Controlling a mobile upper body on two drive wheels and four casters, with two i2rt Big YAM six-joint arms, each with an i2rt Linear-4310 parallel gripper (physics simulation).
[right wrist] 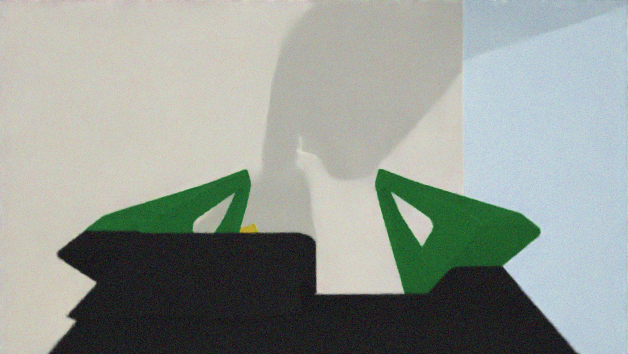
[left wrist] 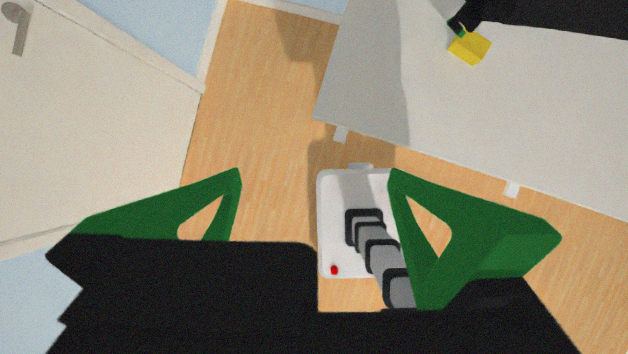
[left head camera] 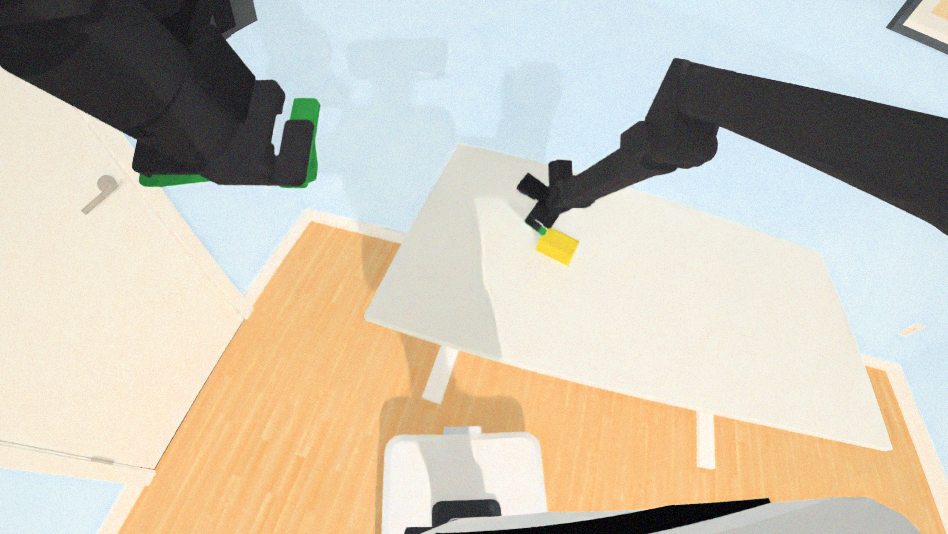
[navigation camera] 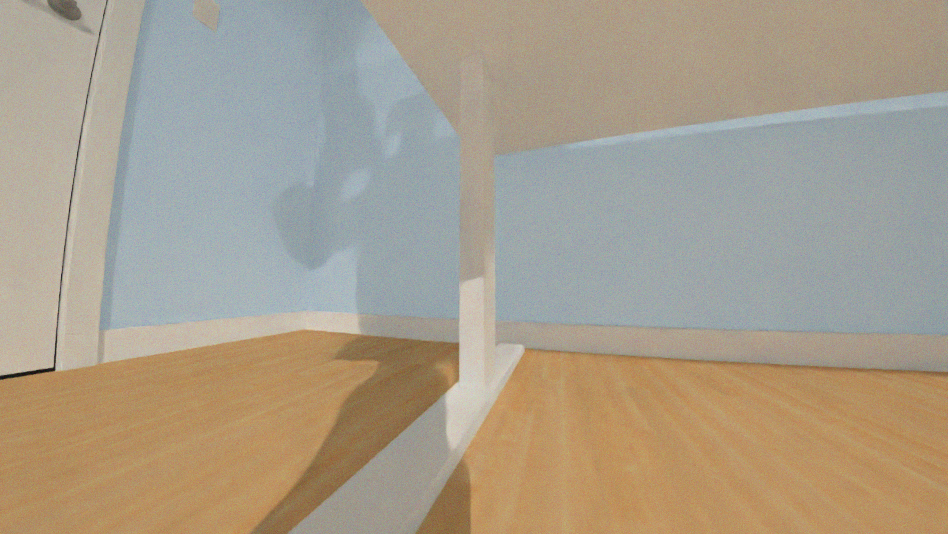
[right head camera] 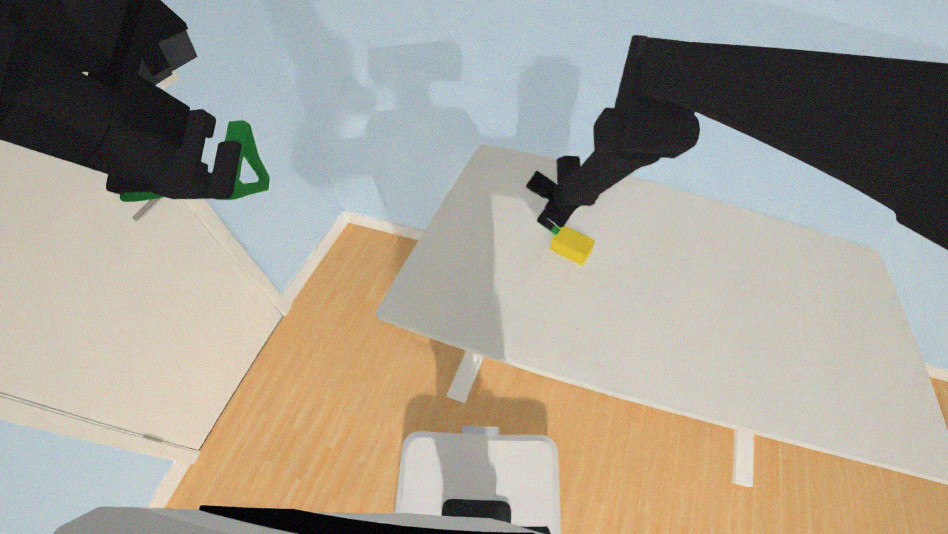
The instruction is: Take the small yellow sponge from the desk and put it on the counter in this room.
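Note:
The small yellow sponge lies on the white desk, near its far long edge. My right gripper is open and empty. In both head views its green fingertip shows right at the sponge's upper left corner. In the right wrist view a corner of the sponge shows beside the left-hand finger, and the rest is hidden behind the gripper body. My left gripper is open and empty, high above the robot's base. The counter does not show.
A cream door stands at the left. A light blue wall runs behind the desk. A white desk leg stands in front of my white base. A framed picture hangs at upper right.

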